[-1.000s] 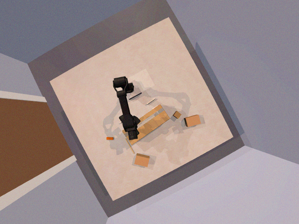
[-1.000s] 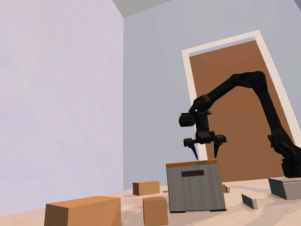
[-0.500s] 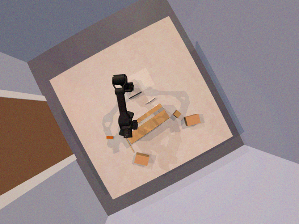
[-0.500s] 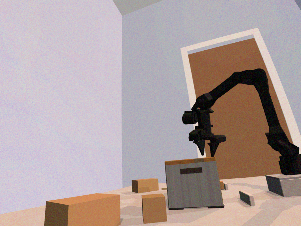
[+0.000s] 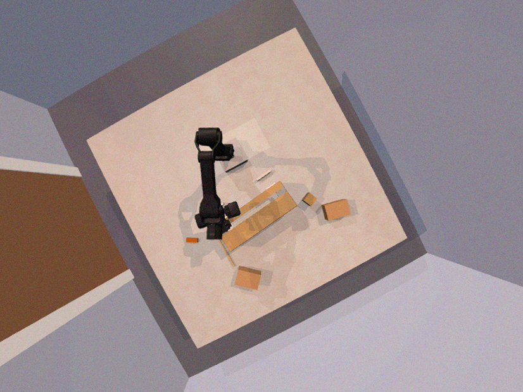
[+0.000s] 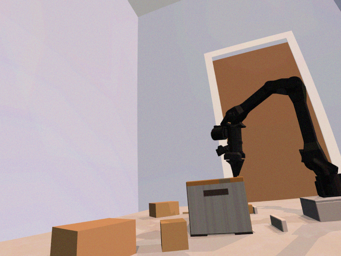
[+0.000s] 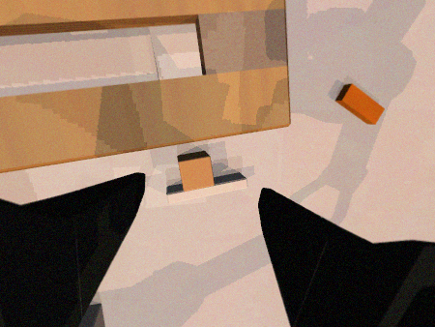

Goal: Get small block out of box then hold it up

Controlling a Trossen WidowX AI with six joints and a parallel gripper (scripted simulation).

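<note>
My gripper tip is 20 mm past the tan block, 10 mm to the left of it and 130 mm above it. The rest, counted from my gripper tip: thin stick 200 mm ahead, 60 mm to the right, 140 mm below; then clear-fronted wooden box 10 mm ahead, 140 mm to the left, 80 mm below; then orange piece 80 mm ahead, 210 mm to the right, 140 mm below.
</note>
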